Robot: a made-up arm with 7 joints.
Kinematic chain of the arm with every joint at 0, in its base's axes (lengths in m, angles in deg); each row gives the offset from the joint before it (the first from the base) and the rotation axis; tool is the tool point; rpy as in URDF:
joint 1: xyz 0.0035 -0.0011 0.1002 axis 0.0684 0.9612 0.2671
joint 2: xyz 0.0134 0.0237 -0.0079 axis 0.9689 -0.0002 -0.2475
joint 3: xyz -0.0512 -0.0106 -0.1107 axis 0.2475 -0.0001 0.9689
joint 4: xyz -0.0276 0.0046 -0.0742 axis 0.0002 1 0
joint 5: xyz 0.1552 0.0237 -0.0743 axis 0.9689 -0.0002 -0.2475
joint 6: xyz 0.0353 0.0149 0.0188 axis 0.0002 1 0
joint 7: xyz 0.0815 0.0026 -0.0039 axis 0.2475 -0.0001 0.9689
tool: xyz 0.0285 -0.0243 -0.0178 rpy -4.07 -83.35 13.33
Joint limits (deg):
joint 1: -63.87..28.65
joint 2: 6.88..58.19
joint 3: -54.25..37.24
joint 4: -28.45..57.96
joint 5: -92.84..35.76
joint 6: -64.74..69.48
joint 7: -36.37..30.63
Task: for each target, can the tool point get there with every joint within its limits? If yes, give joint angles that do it. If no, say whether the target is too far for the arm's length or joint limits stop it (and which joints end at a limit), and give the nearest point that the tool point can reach.
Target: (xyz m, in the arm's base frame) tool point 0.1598 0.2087 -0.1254
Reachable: yes | joints 16.31 15.65 18.29 -8.62 -33.11 -3.27 11.03
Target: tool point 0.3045 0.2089 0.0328
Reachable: yes | joints -32.63 25.40 23.74 -11.33 24.30 46.82 8.78
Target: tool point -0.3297 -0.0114 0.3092
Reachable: no: joint limits stop it (at a limit: joint 1, joint 2, joint 3, joint 4, joint 6, joint 7) | nearest point -0.0180 0.1133 0.2481 | short by 0.341 m
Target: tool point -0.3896 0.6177 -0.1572
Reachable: no: too far | nearest point -0.2306 0.4271 -0.1012 | short by 0.254 m
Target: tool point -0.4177 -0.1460 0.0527
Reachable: no: joint limits stop it (at a limit: joint 1, joint 2, joint 3, joint 4, joint 6, joint 7) | nearest point -0.2925 -0.0489 -0.2323 | short by 0.326 m
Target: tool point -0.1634 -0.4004 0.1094
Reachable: no: joint limits stop it (at a limit: joint 1, joint 2, joint 3, joint 4, joint 5) | nearest point 0.0465 -0.2019 0.1192 | short by 0.289 m
